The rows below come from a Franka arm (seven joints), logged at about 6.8 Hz.
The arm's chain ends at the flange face. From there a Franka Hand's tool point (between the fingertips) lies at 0.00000 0.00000 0.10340 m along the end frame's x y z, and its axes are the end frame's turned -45 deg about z.
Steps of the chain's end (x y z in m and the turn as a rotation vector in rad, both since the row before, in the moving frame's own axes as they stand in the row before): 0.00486 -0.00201 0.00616 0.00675 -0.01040 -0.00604; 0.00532 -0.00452 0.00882 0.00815 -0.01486 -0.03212; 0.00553 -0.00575 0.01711 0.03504 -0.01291 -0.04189; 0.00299 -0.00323 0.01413 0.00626 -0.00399 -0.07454; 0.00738 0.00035 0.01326 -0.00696 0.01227 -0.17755
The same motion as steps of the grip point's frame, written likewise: 0.00459 0.00076 0.00615 0.01213 -0.00258 -0.00604; 0.00644 -0.00111 0.00881 0.01627 -0.00474 -0.03212; 0.00952 -0.00369 0.01704 0.03391 0.01565 -0.04189; 0.00454 -0.00092 0.01413 0.00725 0.00161 -0.07454; 0.00548 0.00683 0.01325 -0.01360 0.00375 -0.17755
